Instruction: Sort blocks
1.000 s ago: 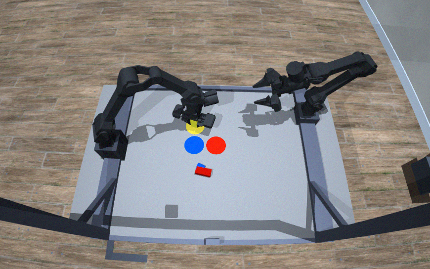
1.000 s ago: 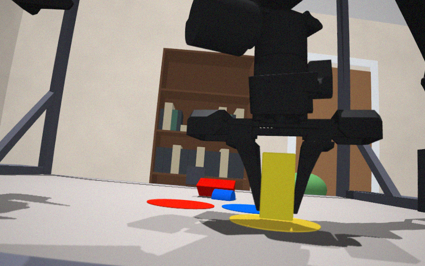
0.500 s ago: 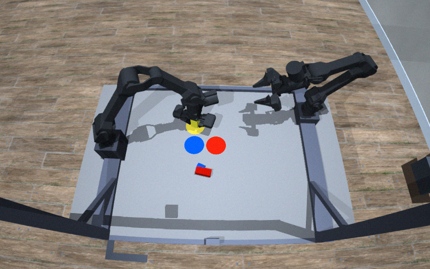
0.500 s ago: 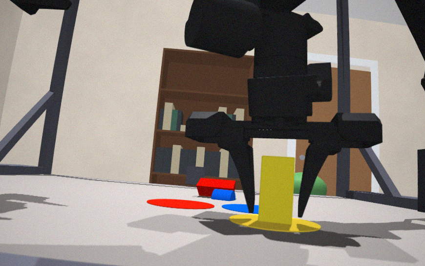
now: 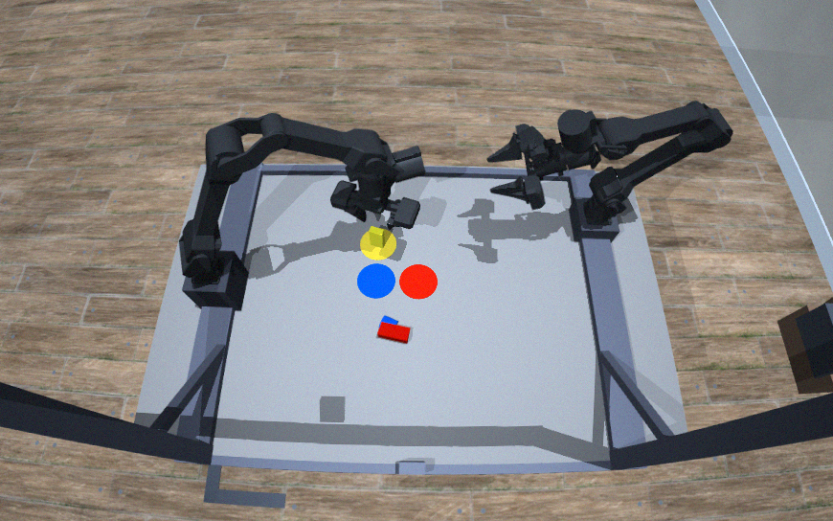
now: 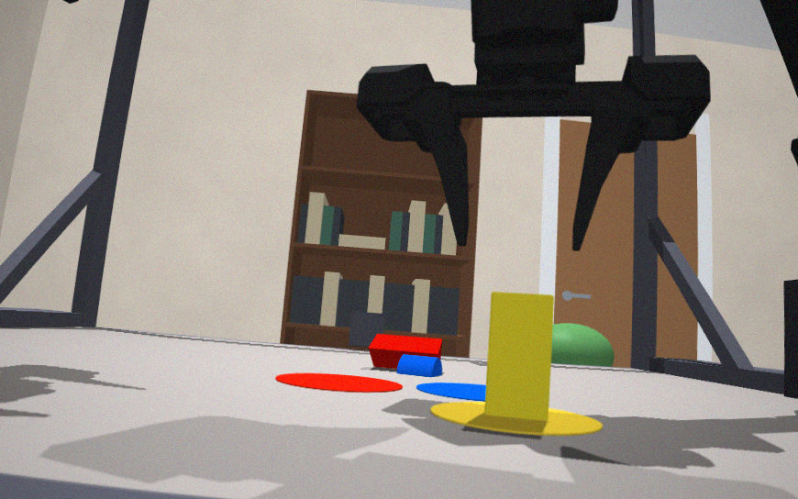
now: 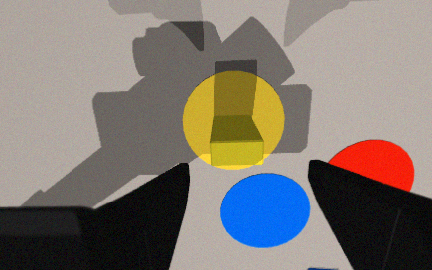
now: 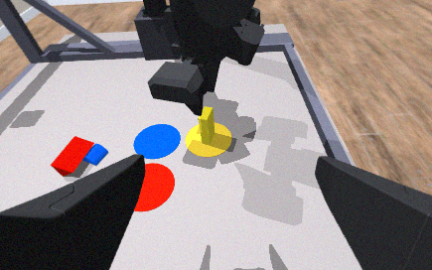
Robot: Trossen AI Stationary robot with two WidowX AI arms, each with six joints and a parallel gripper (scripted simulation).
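Observation:
Right now the red block is 24 cm behind my left hand, 1 cm to the left of it and 11 cm below it. Also, from my left hand: yellow block: 9 cm below; then blue circle: 10 cm behind, 2 cm to the left, 13 cm below; then yellow circle: 13 cm below.

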